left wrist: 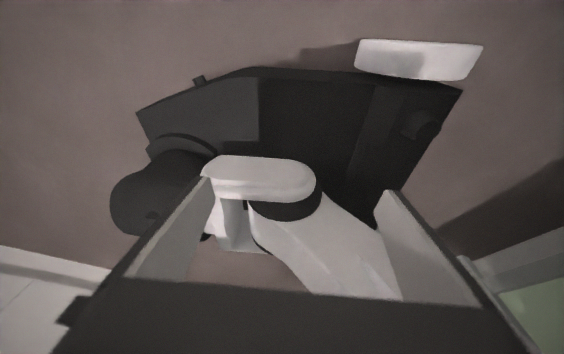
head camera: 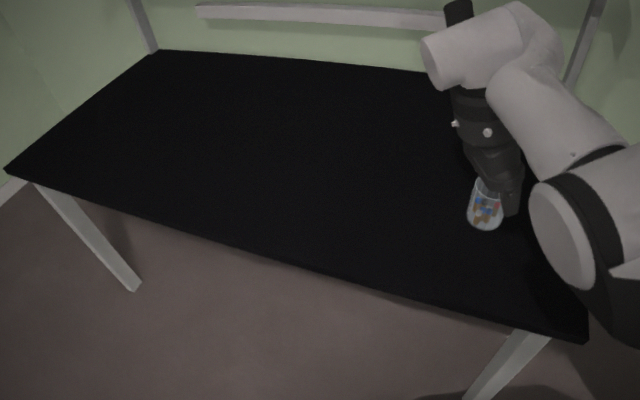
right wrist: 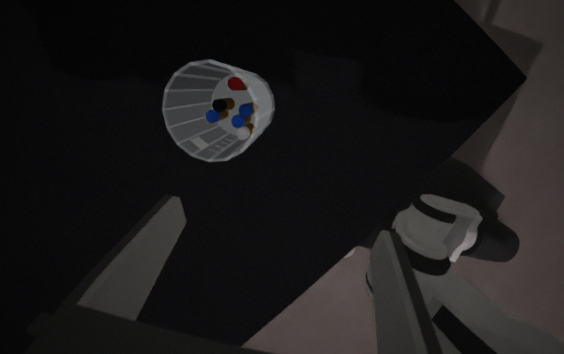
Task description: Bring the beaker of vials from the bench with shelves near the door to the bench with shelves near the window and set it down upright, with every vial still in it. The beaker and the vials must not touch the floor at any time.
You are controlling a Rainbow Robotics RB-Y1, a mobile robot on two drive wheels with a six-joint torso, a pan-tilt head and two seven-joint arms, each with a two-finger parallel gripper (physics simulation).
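The clear beaker [head camera: 485, 206] [right wrist: 196, 112] stands upright on the black bench top [head camera: 280, 150] [right wrist: 320, 175], near its right end in the head view. Several vials [head camera: 483, 212] [right wrist: 238, 120] with blue, red, black and white caps are inside it. My right gripper [head camera: 509, 201] [right wrist: 275, 225] is open and empty. In the head view it is pointed down, close beside the beaker and partly in front of it; in the right wrist view the beaker lies beyond the fingertips, nearer the left finger in the picture. My left gripper [left wrist: 295, 194] is open and empty, over the robot's own base.
A pale horizontal bar [head camera: 320, 16] runs along the green wall behind the bench, between uprights [head camera: 142, 27]. Pale bench legs [head camera: 90, 235] [head camera: 507, 365] stand at the front. The bench's corner [right wrist: 517, 77] shows in the right wrist view. Neither door nor window shows.
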